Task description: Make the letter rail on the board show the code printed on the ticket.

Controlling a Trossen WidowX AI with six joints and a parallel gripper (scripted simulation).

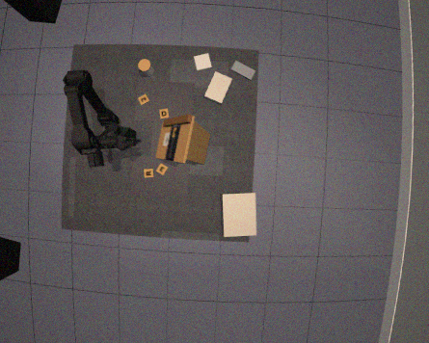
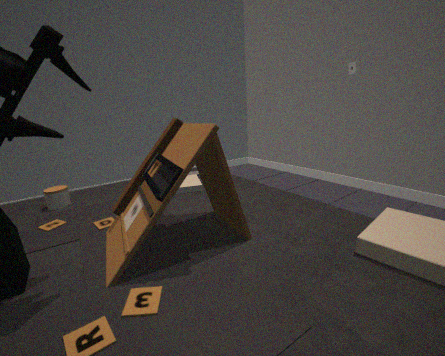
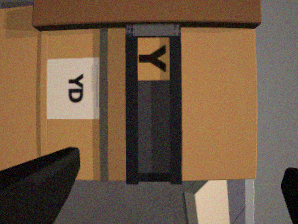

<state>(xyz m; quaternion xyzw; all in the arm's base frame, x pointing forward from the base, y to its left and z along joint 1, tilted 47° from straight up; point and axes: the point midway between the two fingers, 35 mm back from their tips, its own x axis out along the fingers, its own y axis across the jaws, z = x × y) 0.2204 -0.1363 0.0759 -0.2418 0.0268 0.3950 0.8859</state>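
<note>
Right now my gripper tip is 23 cm to the right of the letter tile d and 30 cm above it. From my gripper tip the other things lie so: white ticket (7 cm ahead, 5 cm to the left, 21 cm below); small round pot (17 cm behind, 50 cm to the left, 27 cm below); letter tile (5 cm ahead, 13 cm to the right, 30 cm below).
</note>
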